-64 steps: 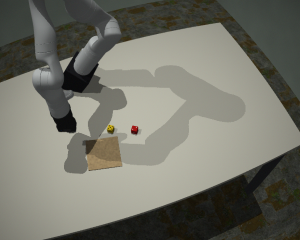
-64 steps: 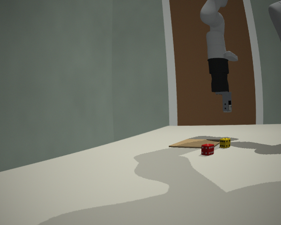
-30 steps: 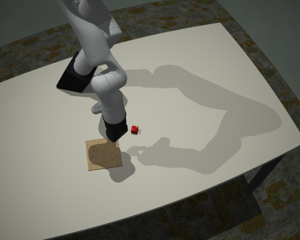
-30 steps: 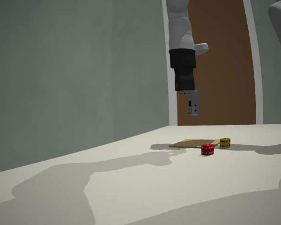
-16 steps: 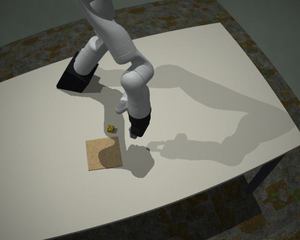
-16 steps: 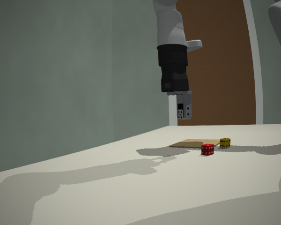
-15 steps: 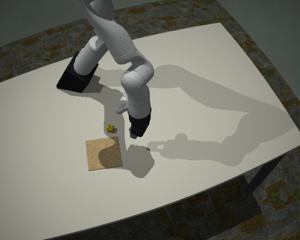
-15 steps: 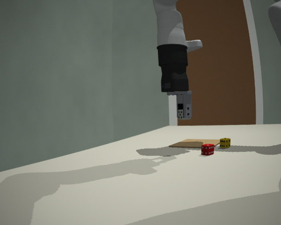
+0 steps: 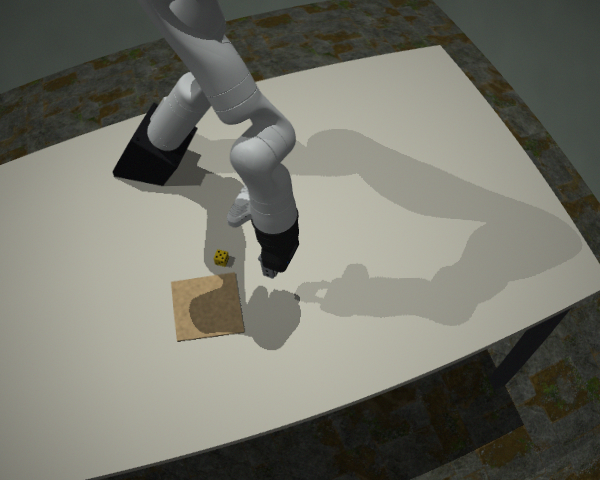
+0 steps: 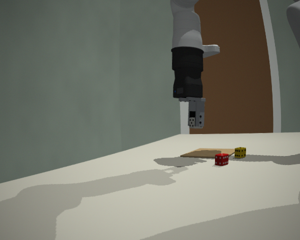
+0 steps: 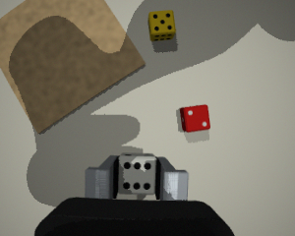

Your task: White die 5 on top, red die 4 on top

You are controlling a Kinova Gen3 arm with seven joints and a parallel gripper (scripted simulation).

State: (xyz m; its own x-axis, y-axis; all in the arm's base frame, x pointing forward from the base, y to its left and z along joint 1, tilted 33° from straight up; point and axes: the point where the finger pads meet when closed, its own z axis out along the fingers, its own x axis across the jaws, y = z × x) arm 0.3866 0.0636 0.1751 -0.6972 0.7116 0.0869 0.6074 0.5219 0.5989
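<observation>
The white die is 1 cm below my hand. Also, from my hand: red die 9 cm below, 7 cm behind, 1 cm to the left; then brown mat 14 cm to the right, 11 cm below, 1 cm behind; then yellow die 10 cm behind, 9 cm below, 8 cm to the right.
</observation>
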